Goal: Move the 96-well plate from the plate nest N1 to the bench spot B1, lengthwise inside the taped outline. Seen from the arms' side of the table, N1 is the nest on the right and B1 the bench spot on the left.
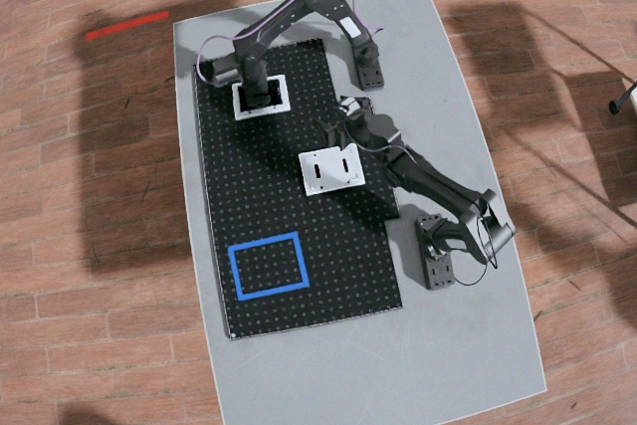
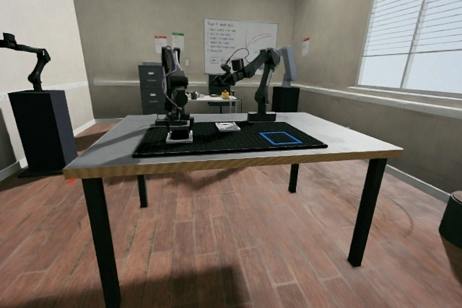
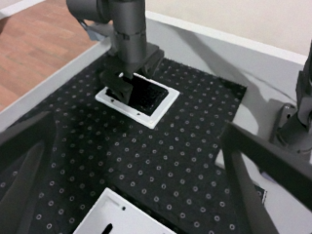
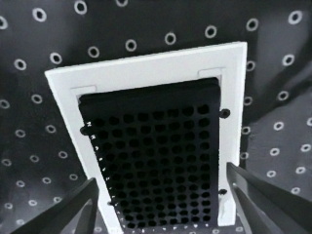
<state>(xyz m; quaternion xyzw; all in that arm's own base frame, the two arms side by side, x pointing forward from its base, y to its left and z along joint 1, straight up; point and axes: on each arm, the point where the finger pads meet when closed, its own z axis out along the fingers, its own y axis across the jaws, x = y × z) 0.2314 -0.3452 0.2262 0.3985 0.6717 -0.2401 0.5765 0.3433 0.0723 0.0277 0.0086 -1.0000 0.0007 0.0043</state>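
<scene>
Now: right hand 10 mm above the black 96-well plate.
</scene>
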